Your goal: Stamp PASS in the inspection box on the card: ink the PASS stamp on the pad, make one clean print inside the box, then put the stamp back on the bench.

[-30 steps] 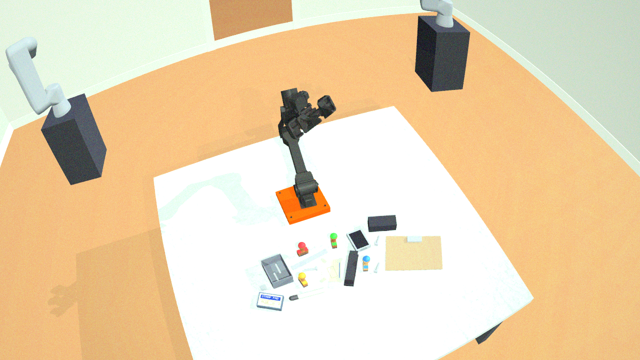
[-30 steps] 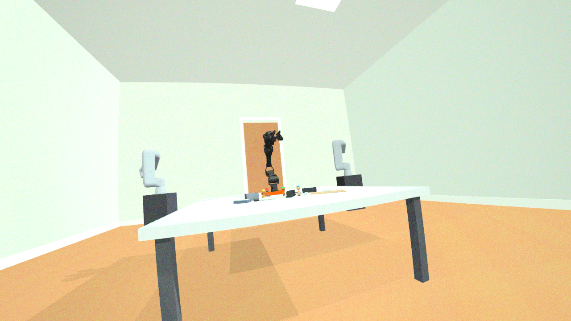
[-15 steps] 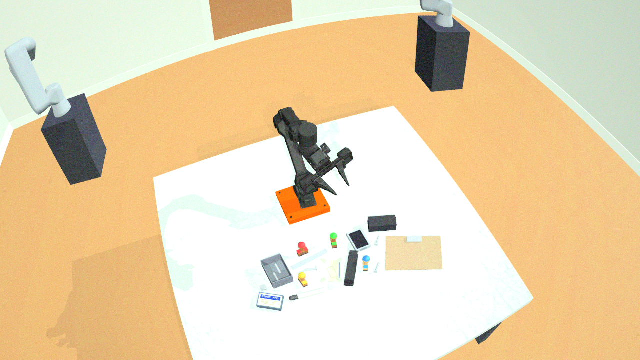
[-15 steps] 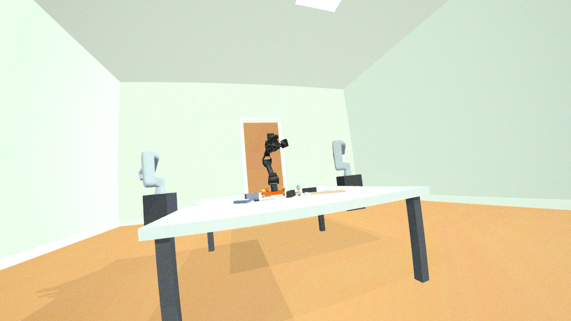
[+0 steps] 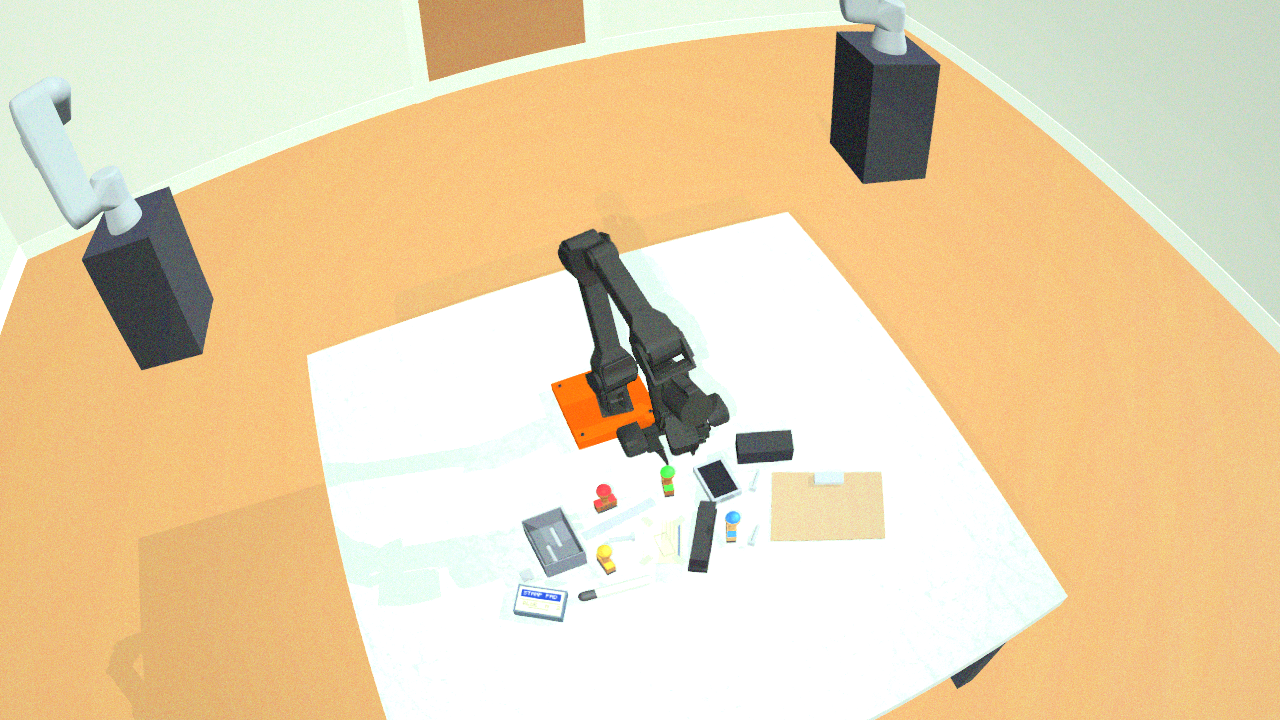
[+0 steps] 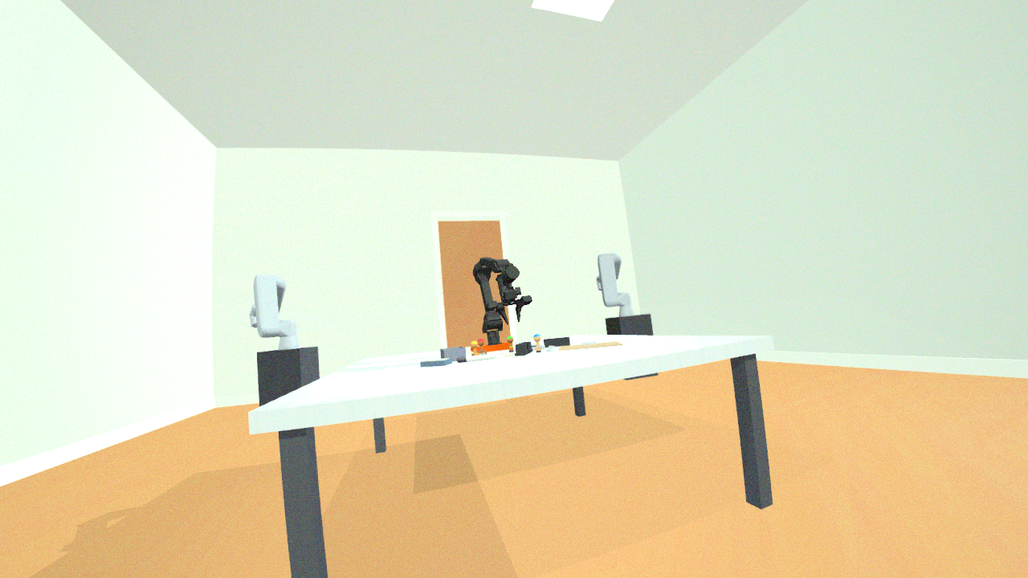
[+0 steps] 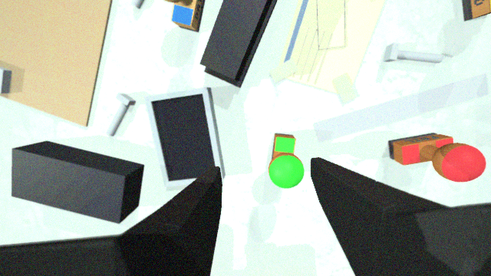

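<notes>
Now: gripper tip 20 mm past the green-capped wooden stamp, 20 mm to the left of it and 100 mm above it. Also, from my gripper tip: ink pad: 10 mm behind, 80 mm to the left, 110 mm below; cream card: 90 mm ahead, 60 mm to the right, 120 mm below; long black bar: 110 mm ahead, 10 mm to the left, 100 mm below.
</notes>
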